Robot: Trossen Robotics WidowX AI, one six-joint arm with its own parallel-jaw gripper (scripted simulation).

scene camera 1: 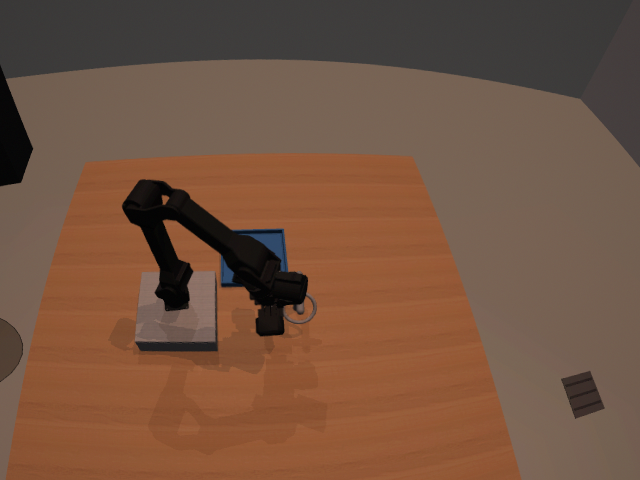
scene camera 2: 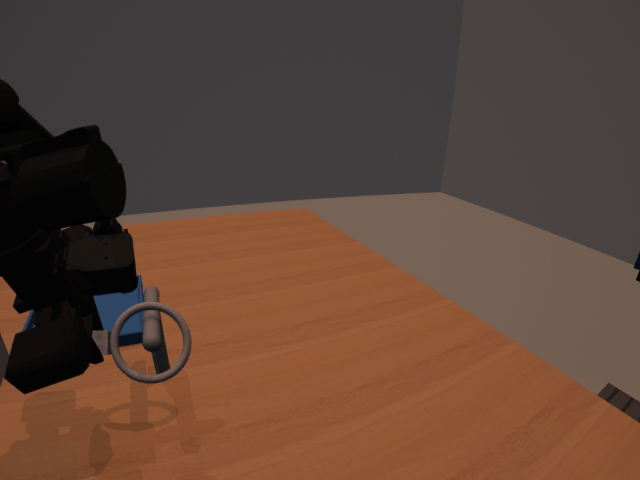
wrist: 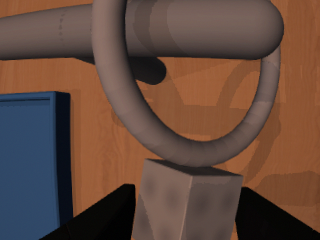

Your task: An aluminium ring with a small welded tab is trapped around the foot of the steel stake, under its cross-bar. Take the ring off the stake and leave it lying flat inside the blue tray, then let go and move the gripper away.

Labels:
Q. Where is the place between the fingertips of my gripper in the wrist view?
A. At 185, 196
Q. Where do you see a blue tray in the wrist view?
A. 43, 176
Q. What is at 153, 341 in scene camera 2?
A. A steel stake.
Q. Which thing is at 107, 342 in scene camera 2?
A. An aluminium ring.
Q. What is my gripper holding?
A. An aluminium ring.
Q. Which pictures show my gripper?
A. Scene camera 1, scene camera 2 and the wrist view: all of them.

